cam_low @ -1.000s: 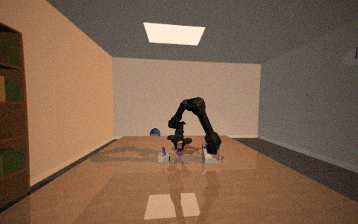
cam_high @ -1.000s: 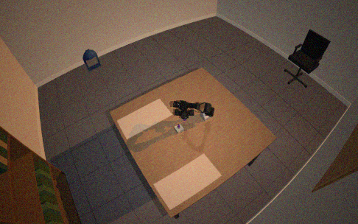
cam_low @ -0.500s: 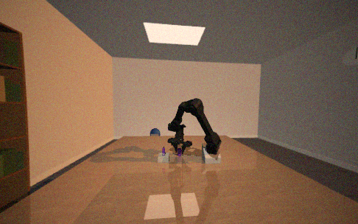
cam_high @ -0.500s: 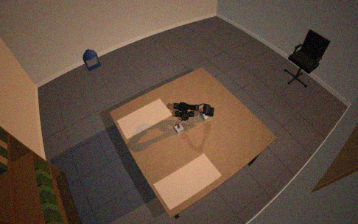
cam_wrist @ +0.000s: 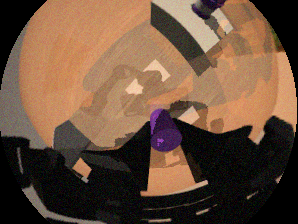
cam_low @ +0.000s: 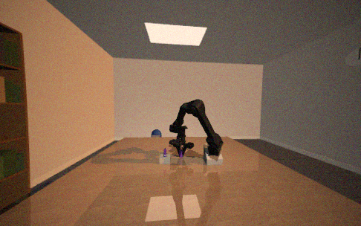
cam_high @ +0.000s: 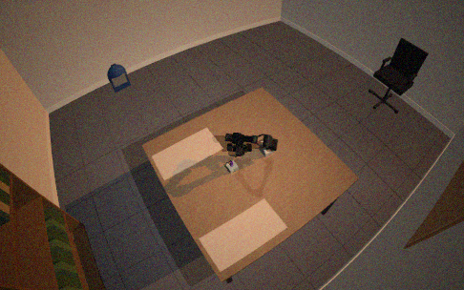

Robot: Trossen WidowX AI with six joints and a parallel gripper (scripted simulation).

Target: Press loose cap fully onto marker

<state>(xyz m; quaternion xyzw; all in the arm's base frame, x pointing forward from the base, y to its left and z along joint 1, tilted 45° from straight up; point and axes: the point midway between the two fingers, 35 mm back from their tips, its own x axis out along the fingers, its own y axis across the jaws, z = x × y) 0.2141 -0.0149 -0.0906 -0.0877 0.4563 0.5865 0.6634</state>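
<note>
Right now the purple marker is 11 cm ahead of my gripper tip, 8 cm to the left of it and 6 cm above it. The rest, counted from my gripper tip: purple cap: 1 cm above; holder block: 11 cm ahead, 8 cm to the left.
</note>
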